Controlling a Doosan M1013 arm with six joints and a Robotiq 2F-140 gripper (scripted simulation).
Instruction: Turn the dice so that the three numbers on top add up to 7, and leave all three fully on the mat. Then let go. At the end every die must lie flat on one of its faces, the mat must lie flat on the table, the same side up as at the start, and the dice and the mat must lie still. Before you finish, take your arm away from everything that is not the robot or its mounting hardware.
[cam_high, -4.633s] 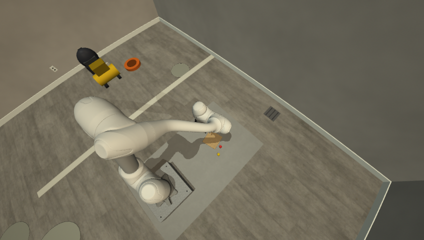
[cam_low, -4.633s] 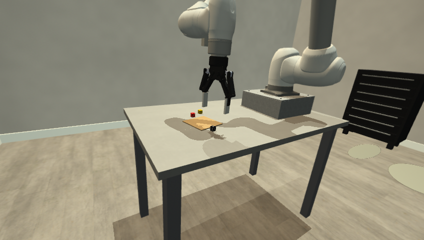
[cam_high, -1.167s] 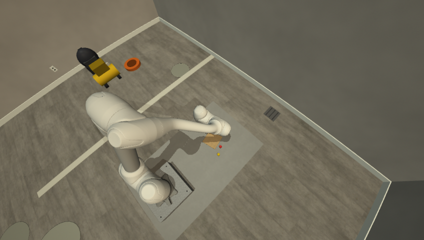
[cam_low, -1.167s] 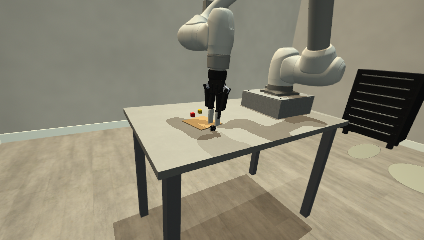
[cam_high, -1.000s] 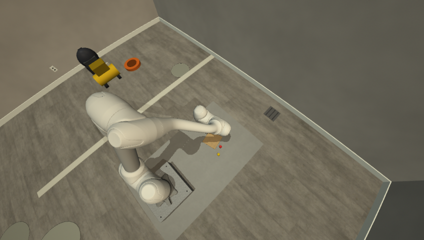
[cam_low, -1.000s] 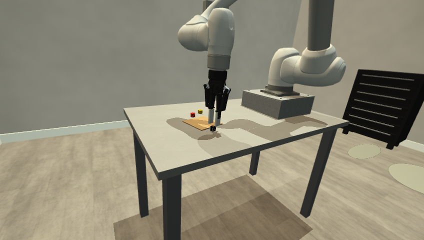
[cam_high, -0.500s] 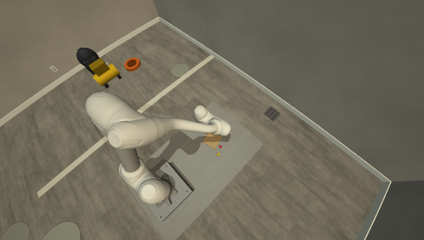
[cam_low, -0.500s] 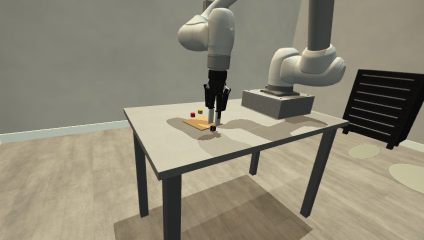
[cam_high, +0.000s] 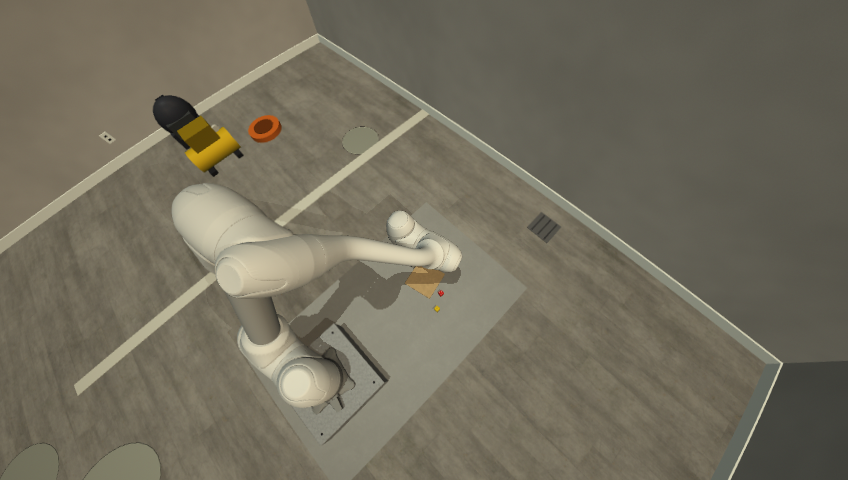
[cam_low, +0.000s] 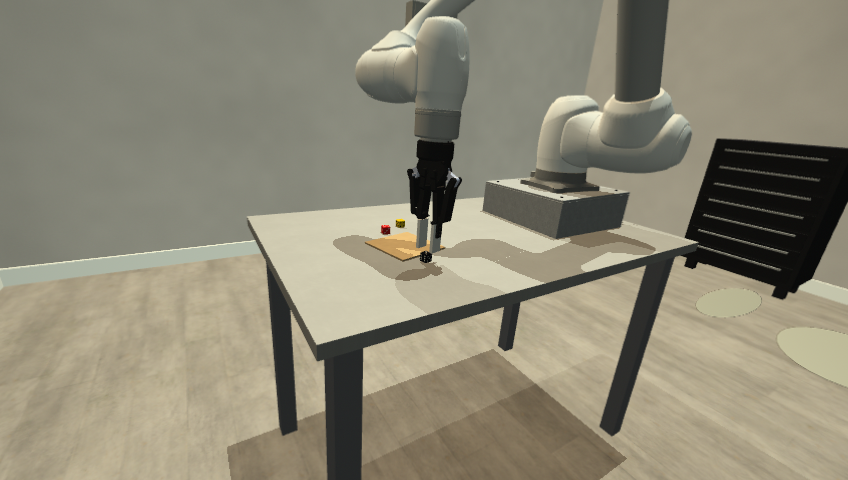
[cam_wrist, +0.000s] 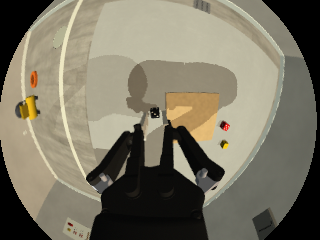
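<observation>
Right now the small white die is 50 mm below my hand. Also, from my hand: tan mat 20 mm ahead, 100 mm to the right, 60 mm below; yellow die 30 mm behind, 250 mm to the right, 50 mm below; red die 30 mm ahead, 200 mm to the right, 50 mm below.
</observation>
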